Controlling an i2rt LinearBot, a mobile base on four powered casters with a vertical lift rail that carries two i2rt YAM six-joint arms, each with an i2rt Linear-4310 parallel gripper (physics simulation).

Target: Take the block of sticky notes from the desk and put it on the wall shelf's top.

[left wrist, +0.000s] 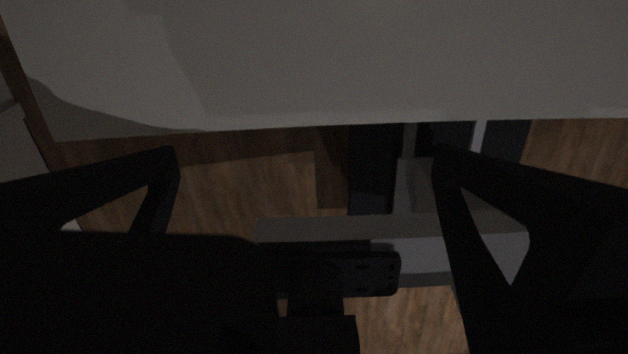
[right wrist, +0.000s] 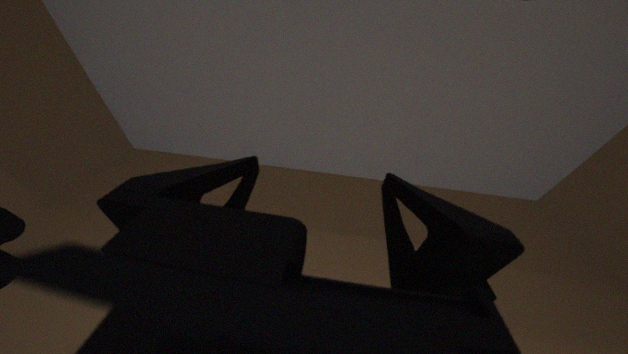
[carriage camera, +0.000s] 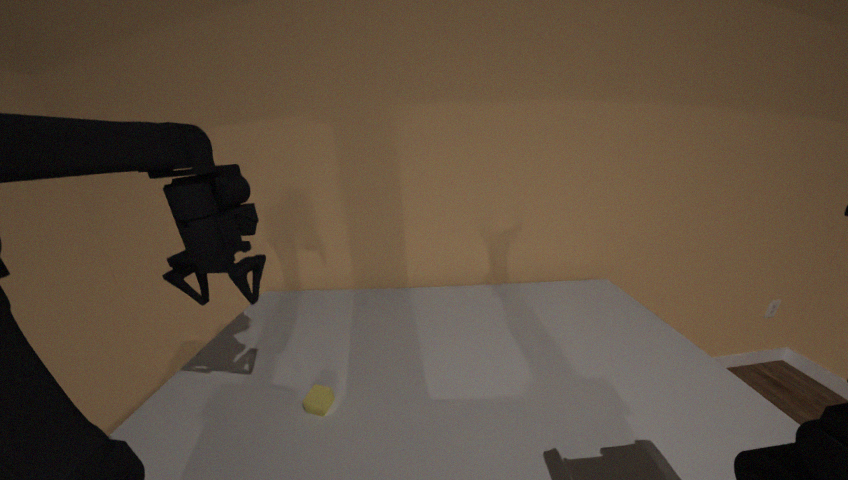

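Seen in the pictures: left gripper, fingertip midpoint: (left wrist: 302, 159) (carriage camera: 229, 303); right gripper, fingertip midpoint: (right wrist: 320, 171); left arm's base, origin of the base link: (left wrist: 315, 273).
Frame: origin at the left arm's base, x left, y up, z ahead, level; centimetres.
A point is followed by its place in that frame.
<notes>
The yellow block of sticky notes (carriage camera: 318, 400) @[x -8.7, y -11.0, z 31.4 cm] lies on the white desk (carriage camera: 470, 339) @[x -46.4, y -14.8, z 55.4 cm] (left wrist: 350, 60) @[x -5.2, y -14.8, z 21.4 cm], left of the middle in the carriage view. My left gripper (carriage camera: 230, 302) @[x -0.6, y 18.0, z 26.6 cm] (left wrist: 302, 159) @[x -0.6, y 18.0, z 26.6 cm] is open and empty, fingers pointing down. It hangs above the desk, up and to the left of the block in the carriage view. The block does not show in the left wrist view. My right gripper (right wrist: 320, 171) @[x -69.3, y 44.1, z 2.1 cm] is open and empty and points up toward the ceiling. The wall shelf does not show in these views.
A tan wall (carriage camera: 452, 196) @[x -44.4, y 22.4, z 95.2 cm] stands behind the desk, with a wall outlet (carriage camera: 772, 308) @[x -227.3, y -46.2, z 101.3 cm] at the right. Wooden floor (carriage camera: 785, 389) @[x -230.5, y -86.9, z 81.6 cm] (left wrist: 240, 185) @[x 31.9, y -86.9, z -45.7 cm] shows beside and below the desk. Part of the robot's base (left wrist: 350, 227) shows beyond the desk edge. The ceiling (right wrist: 340, 90) @[x -72.3, y 156.8, z 27.1 cm] shows in the right wrist view.
</notes>
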